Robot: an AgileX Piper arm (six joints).
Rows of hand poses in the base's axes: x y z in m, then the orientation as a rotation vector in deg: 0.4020 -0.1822 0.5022 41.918 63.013 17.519; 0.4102 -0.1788 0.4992 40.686 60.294 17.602; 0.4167 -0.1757 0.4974 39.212 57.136 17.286; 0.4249 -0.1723 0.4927 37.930 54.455 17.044; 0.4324 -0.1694 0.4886 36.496 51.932 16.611; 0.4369 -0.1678 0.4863 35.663 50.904 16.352; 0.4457 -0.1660 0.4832 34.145 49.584 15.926; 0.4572 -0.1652 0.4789 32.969 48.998 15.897
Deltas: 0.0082 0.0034 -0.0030 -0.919 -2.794 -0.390; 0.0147 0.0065 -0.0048 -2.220 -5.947 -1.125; 0.0229 0.0099 -0.0095 -3.330 -8.640 -1.716; 0.0304 0.0128 -0.0136 -4.660 -11.180 -2.323; 0.0349 0.0144 -0.0159 -5.447 -12.257 -2.520; 0.0437 0.0162 -0.0190 -6.873 -13.726 -2.640; 0.0552 0.0170 -0.0233 -7.834 -14.546 -2.341
